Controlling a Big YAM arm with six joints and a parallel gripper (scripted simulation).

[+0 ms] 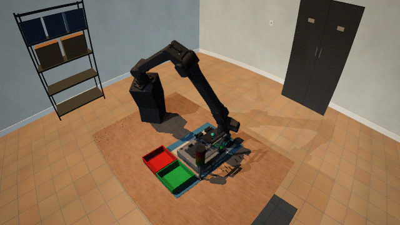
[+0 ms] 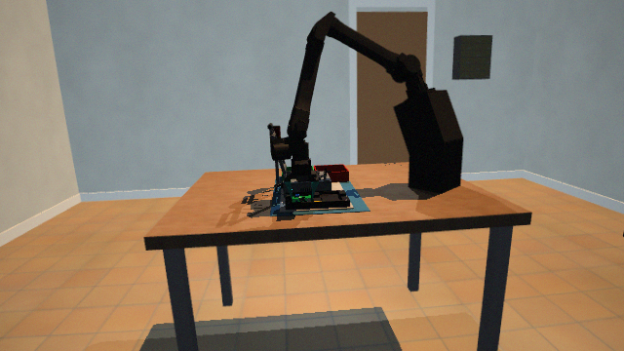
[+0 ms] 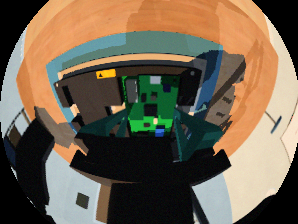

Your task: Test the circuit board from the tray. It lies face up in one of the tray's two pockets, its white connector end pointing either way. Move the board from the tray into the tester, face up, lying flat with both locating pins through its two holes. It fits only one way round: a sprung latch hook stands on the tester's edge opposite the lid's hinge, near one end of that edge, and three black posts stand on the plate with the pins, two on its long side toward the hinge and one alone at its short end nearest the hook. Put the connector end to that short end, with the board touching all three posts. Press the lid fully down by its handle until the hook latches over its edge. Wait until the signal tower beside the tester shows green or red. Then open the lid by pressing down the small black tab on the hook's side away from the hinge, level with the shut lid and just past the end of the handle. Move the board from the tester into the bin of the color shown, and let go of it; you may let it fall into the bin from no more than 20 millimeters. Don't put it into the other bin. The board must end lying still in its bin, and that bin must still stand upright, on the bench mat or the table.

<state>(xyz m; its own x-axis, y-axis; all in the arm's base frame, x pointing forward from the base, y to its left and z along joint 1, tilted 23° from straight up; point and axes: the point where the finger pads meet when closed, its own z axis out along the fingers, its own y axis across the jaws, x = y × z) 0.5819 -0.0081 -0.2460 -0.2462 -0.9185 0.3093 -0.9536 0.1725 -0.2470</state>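
Now: the tester lid 19 cm to the right of my hand, 16 cm above it and 4 cm ahead of it. From my hand the other things lie so: green bin 36 cm to the right, 9 cm behind, 1 cm below; then green circuit board right at my hand; then red bin 32 cm to the right, 23 cm behind, 1 cm below.
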